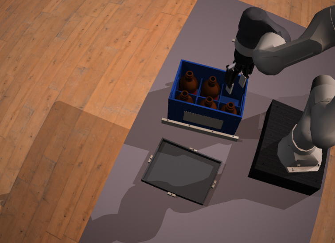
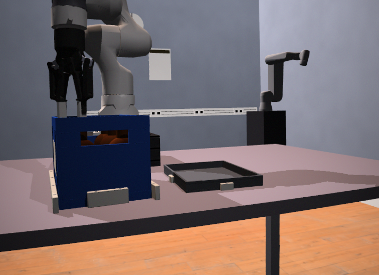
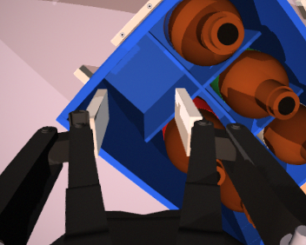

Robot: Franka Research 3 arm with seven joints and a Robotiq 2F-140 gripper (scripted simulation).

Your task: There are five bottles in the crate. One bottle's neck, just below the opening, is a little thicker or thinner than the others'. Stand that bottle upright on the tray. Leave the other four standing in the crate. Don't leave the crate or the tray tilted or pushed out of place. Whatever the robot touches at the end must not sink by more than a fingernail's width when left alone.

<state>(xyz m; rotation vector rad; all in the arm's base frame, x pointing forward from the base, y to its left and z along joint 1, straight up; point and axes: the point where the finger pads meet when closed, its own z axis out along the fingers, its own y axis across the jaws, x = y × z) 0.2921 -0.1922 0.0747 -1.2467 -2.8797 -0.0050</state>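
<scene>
The bottle is 10 mm ahead of my hand, 90 mm to the left of it and 90 mm below it. The rest, counted from my hand: crate: 90 mm ahead, 40 mm to the left, 90 mm below; dark tray: 120 mm ahead, 330 mm to the left, 160 mm below.
</scene>
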